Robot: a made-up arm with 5 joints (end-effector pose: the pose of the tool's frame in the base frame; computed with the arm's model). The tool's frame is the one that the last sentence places. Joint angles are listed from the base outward.
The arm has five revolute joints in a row. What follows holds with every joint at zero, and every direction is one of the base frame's. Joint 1 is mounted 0.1 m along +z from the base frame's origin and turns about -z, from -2.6 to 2.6 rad. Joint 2 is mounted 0.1 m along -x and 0.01 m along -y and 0.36 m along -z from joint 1 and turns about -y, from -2.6 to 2.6 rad. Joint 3 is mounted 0.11 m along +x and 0.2 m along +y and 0.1 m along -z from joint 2 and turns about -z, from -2.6 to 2.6 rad. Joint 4 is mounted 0.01 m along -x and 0.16 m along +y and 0.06 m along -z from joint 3 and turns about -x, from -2.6 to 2.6 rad. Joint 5 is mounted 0.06 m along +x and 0.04 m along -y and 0.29 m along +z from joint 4 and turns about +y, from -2.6 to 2.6 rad. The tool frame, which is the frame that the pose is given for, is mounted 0.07 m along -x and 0.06 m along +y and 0.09 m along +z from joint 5; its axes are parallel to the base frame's.
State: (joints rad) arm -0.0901 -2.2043 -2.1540 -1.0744 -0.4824
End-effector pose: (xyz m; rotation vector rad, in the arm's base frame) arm -0.2492 0.1934 -0.4688 -2.2935 -1.9145 0.2075
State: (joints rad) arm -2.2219 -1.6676 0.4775 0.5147 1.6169
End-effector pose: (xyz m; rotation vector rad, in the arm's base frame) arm -0.3482 -0.2646 -0.6708 -2.7354 0.5403 -0.6132
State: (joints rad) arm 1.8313 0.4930 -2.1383 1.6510 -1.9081
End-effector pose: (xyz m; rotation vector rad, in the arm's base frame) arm 0.0341 0.1632 -0.5176 -0.9659 -1.1479 2.1768
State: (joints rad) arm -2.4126 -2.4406 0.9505 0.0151 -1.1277
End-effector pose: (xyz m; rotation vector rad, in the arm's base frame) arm -0.0793 -0.3943 -0.4848 -1.9165 -0.6366 1.9868
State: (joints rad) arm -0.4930 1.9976 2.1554 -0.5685 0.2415
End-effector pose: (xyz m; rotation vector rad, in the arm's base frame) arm -0.3612 0.0404 -0.2642 2.6254 -0.8360 -0.6216
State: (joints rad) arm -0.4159 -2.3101 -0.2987 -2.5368 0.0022
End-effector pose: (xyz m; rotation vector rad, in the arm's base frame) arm -0.5190 -0.1037 -0.0322 0.9871 1.1606 -2.3651
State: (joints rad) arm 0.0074 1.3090 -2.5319 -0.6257 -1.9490
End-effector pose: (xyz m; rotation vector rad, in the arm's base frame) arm -0.0852 0.1338 -0.1811 0.9978 -0.8141 2.2298
